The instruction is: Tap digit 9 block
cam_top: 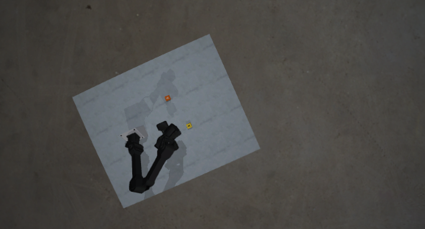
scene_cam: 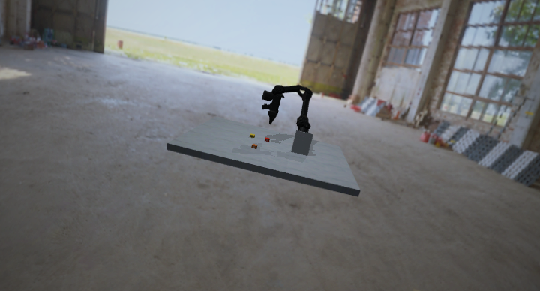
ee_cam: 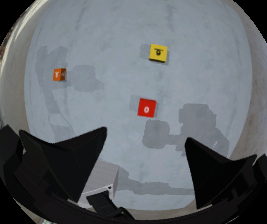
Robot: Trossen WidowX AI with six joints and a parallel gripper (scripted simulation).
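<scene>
The orange block is 230 mm to the left of my gripper tip, 120 mm below it and 50 mm ahead of it. Round my gripper tip: red block (120 mm below); then yellow block (120 mm below, 110 mm ahead).
</scene>
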